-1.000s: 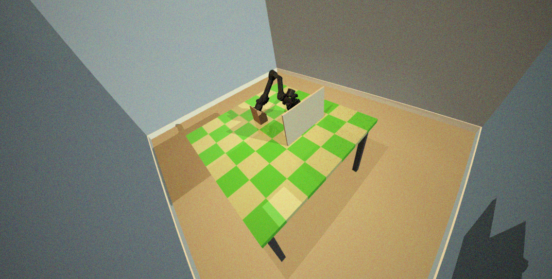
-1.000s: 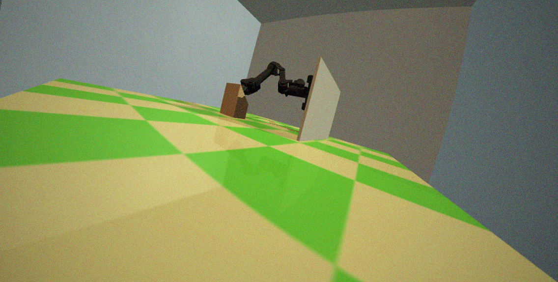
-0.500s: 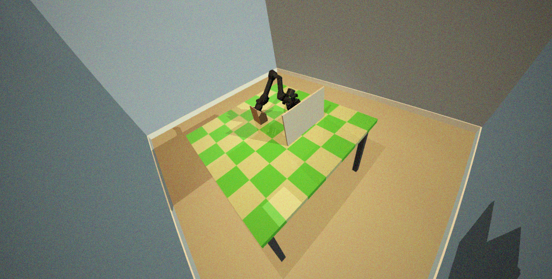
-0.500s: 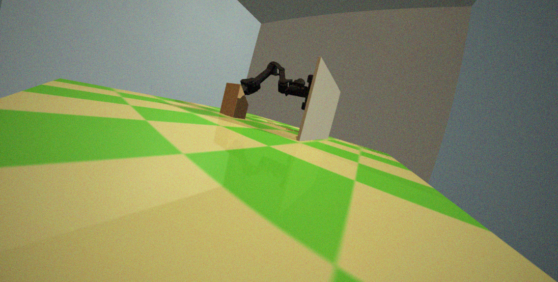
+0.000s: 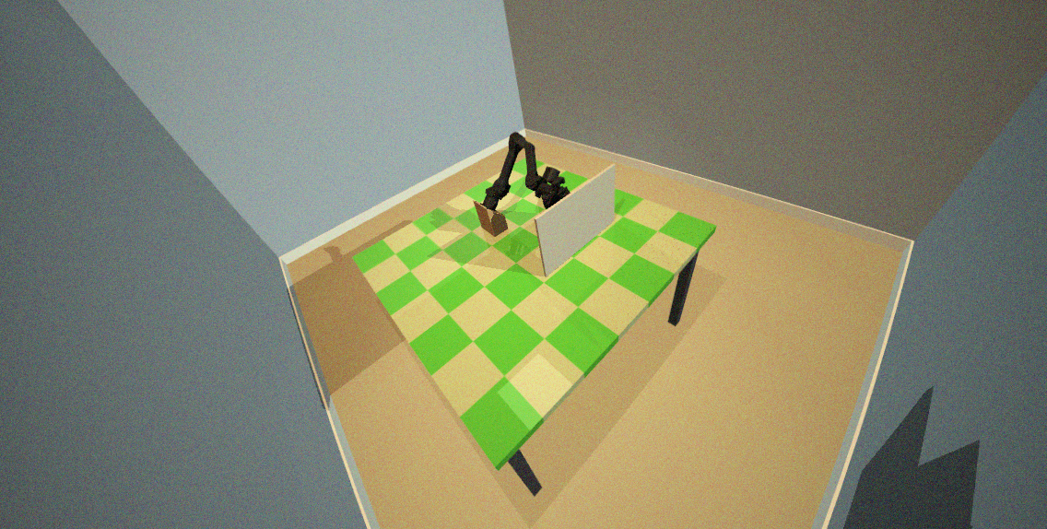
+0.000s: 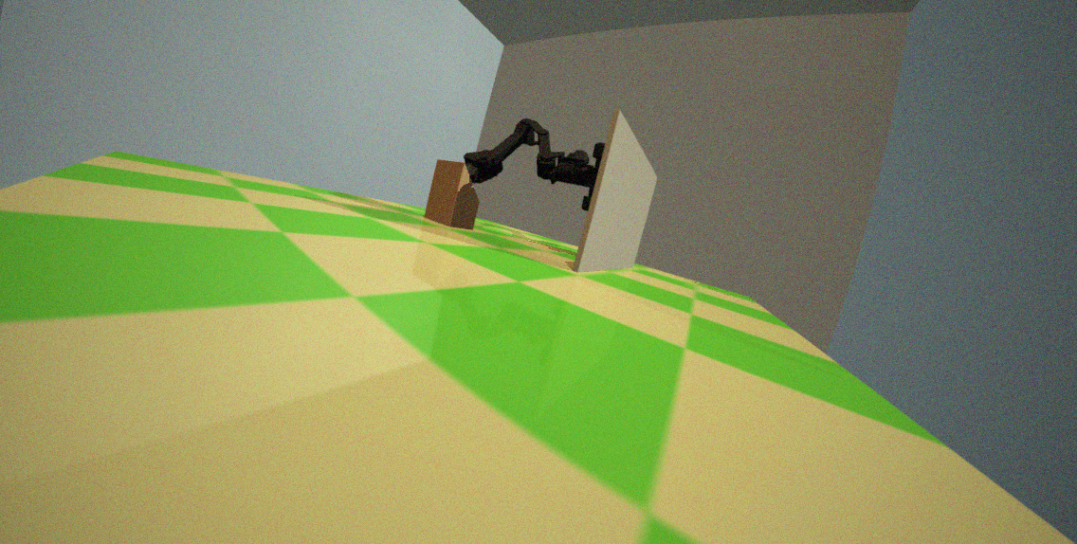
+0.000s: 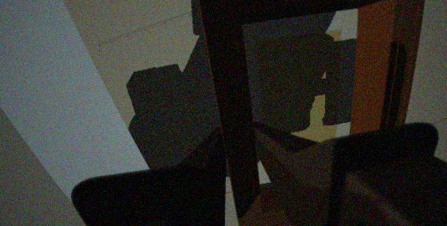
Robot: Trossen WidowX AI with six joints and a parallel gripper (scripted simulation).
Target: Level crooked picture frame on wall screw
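My gripper tip is 5 cm above the picture frame, 1 cm to the right of it and 1 cm short of it. The rest, counted from my gripper tip: wall panel 7 cm below, 2 cm ahead, 1 cm to the right.
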